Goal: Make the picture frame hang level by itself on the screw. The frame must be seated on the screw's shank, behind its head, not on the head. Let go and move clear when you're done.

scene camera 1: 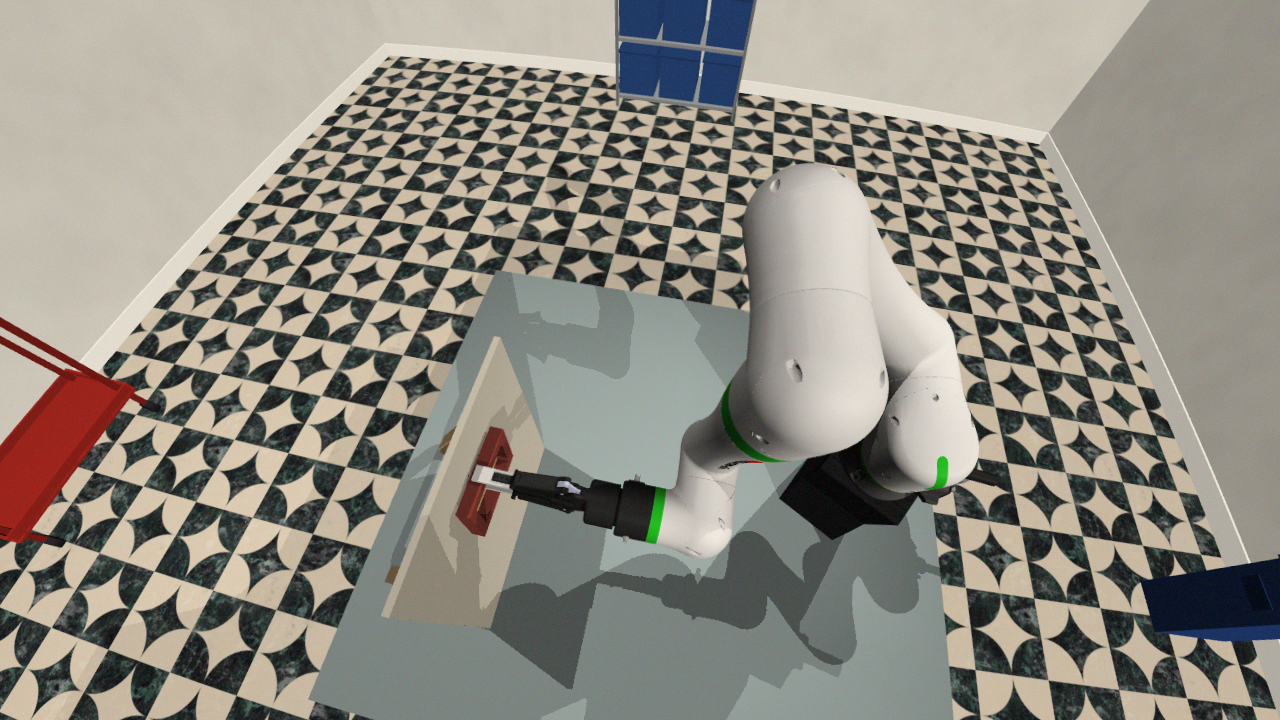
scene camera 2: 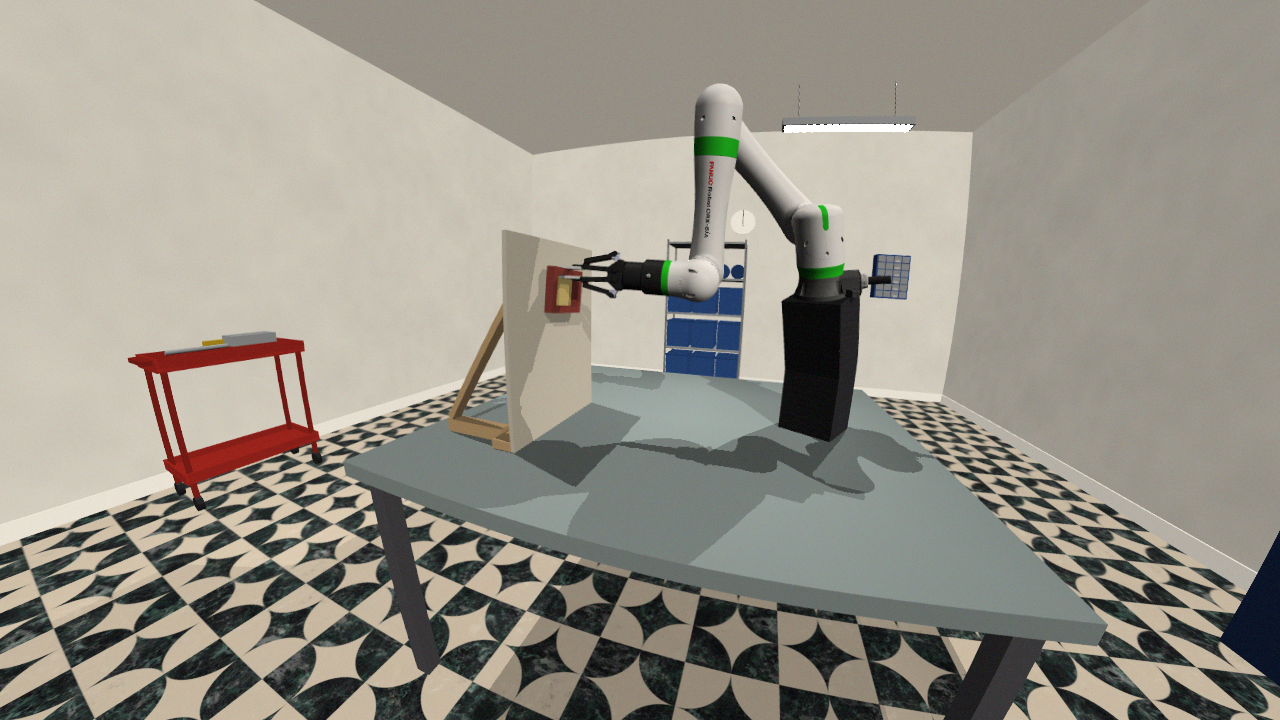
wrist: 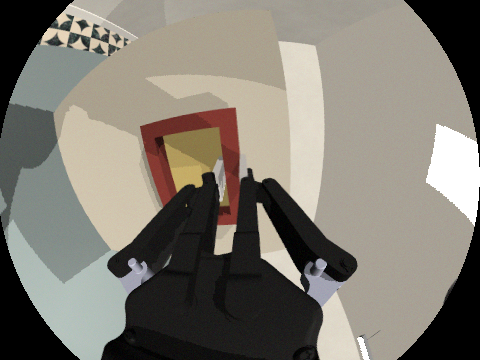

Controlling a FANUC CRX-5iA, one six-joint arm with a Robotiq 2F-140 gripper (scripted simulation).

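Observation:
Scene camera 2 shows the gripper, as does the wrist view. A red picture frame and a beige board are also visible in the pictures.

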